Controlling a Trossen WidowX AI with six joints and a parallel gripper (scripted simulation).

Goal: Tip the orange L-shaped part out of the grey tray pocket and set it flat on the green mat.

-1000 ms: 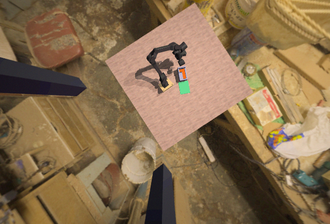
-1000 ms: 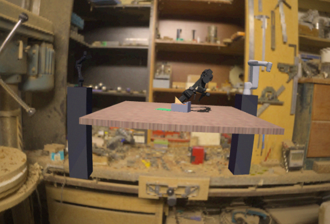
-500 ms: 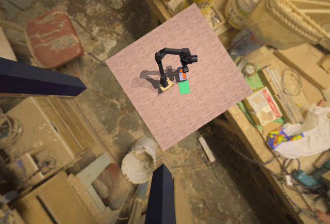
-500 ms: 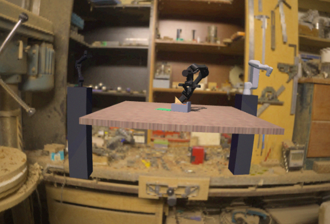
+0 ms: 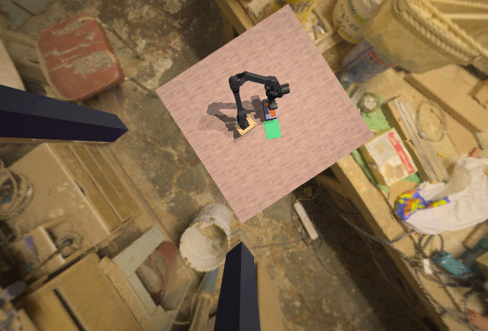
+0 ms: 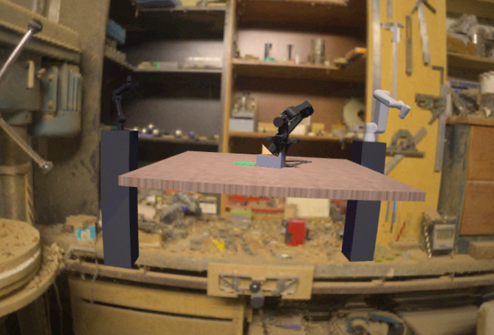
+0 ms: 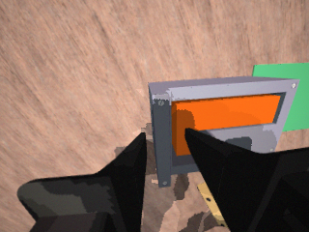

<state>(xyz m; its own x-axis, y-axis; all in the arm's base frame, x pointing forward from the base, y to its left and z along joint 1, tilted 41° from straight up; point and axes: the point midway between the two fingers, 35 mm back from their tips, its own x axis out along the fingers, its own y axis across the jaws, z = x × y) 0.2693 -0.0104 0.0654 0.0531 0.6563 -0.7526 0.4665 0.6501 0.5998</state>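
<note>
Now: the orange L-shaped part 3 cm behind my gripper tip, 4 cm to the right of it and 3 cm below it. The rest, counted from my gripper tip: green mat 11 cm behind, 19 cm to the right, 9 cm below.
</note>
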